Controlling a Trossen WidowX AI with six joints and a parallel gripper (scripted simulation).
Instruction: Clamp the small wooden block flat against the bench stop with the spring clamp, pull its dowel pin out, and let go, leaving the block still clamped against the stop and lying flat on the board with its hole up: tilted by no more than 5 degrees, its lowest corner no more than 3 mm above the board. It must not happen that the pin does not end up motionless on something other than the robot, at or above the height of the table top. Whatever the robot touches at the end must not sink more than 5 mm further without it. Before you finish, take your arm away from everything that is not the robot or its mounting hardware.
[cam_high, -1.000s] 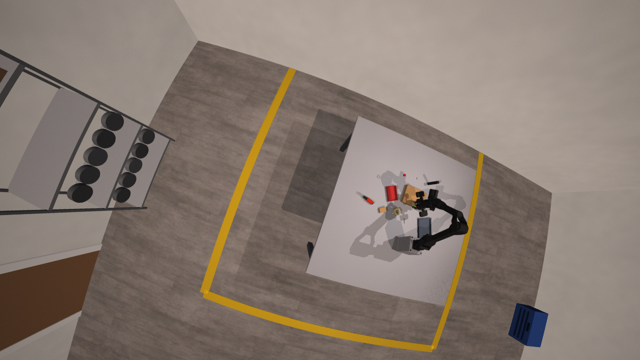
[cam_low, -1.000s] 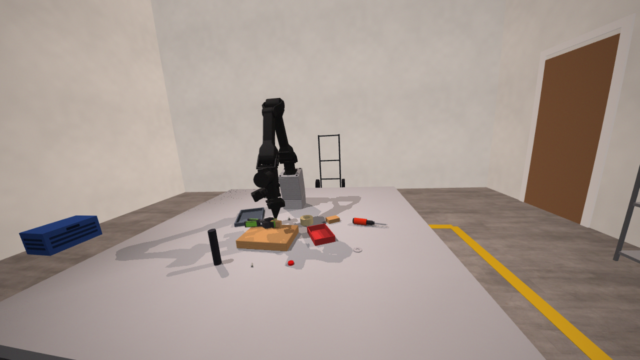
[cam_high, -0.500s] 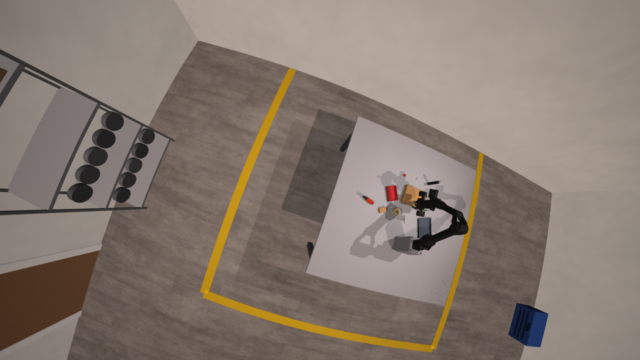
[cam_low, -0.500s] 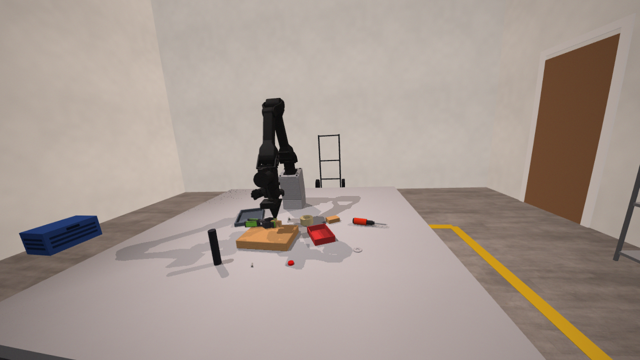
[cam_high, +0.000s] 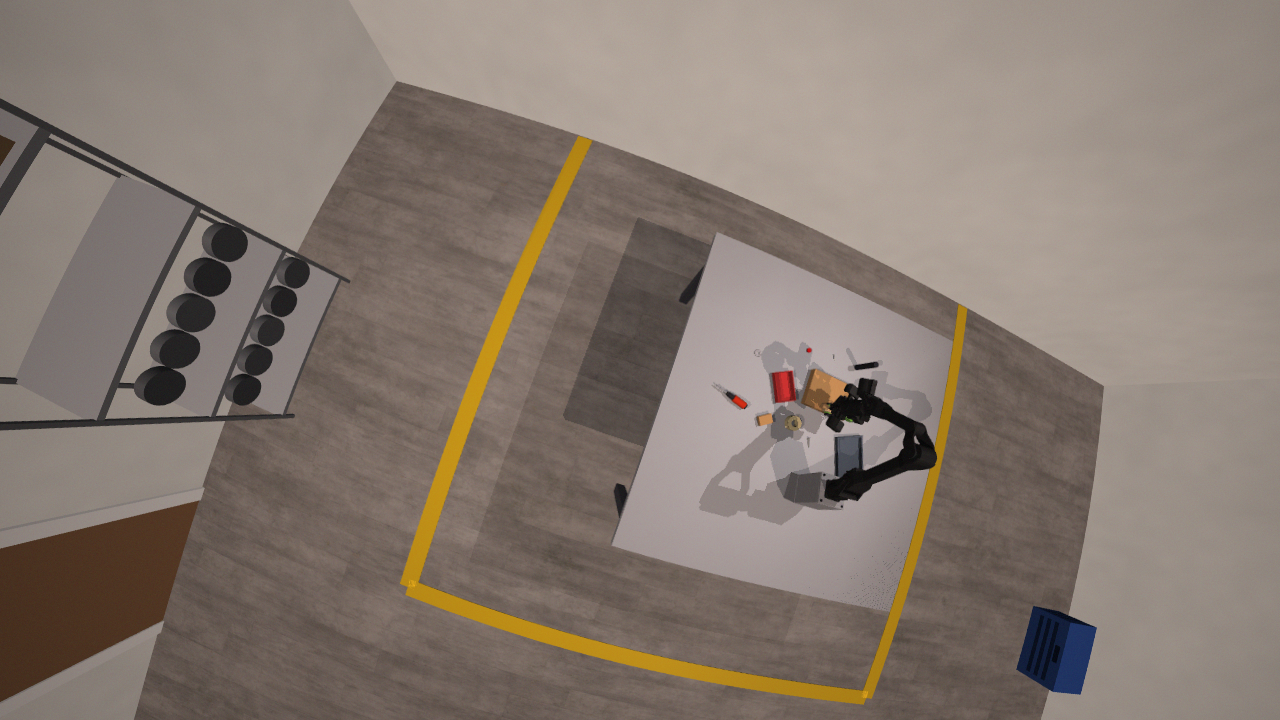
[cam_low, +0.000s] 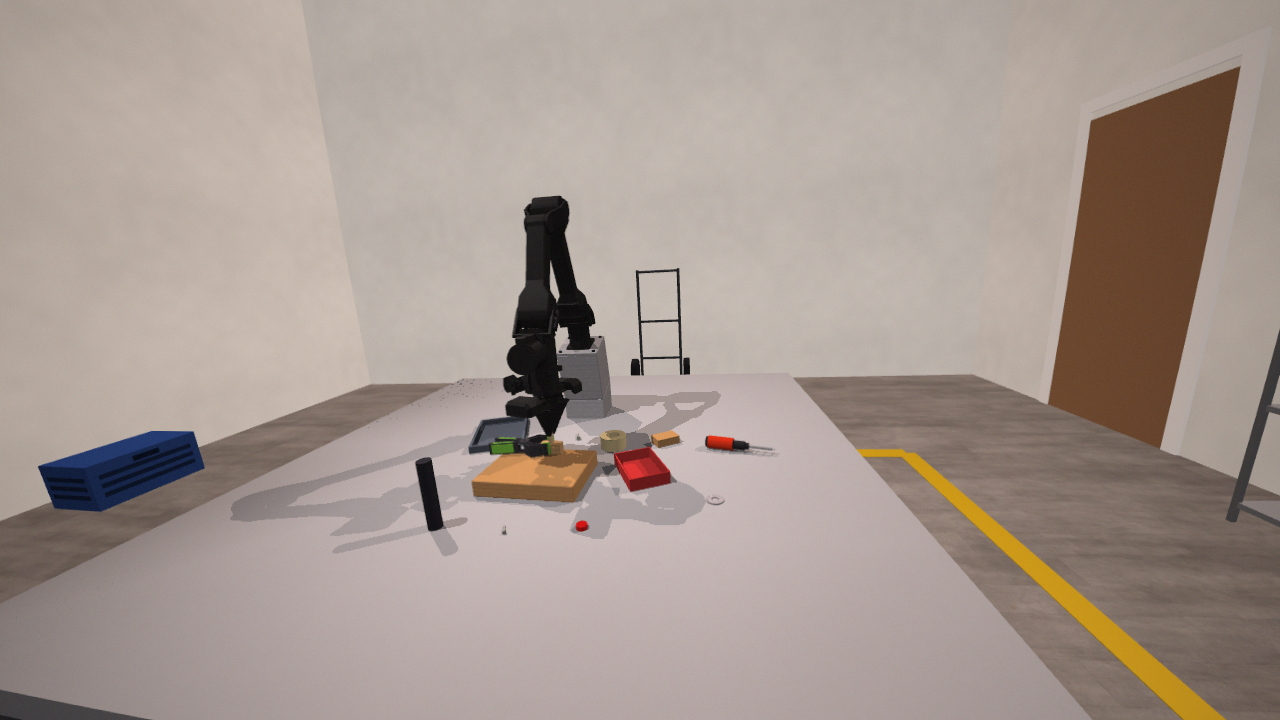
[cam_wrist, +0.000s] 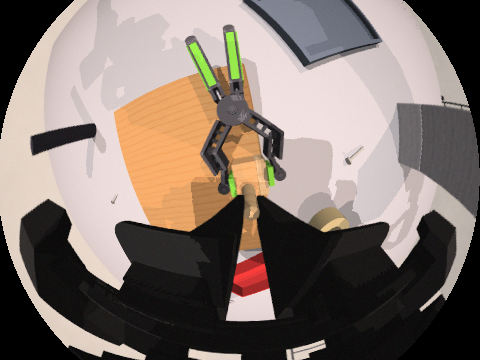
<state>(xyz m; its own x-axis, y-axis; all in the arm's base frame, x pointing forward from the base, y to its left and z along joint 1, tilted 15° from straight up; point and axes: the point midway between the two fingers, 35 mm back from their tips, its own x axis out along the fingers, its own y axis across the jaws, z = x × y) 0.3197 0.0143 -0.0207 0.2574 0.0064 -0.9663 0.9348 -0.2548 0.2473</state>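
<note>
Now: hand 4 cm above the dowel pin. Also, from my hand: bench stop: 6 cm below, 1 cm to the right, 1 cm behind; then wooden board: 9 cm below, 6 cm ahead, 1 cm to the right; then small wooden block: 6 cm below.
</note>
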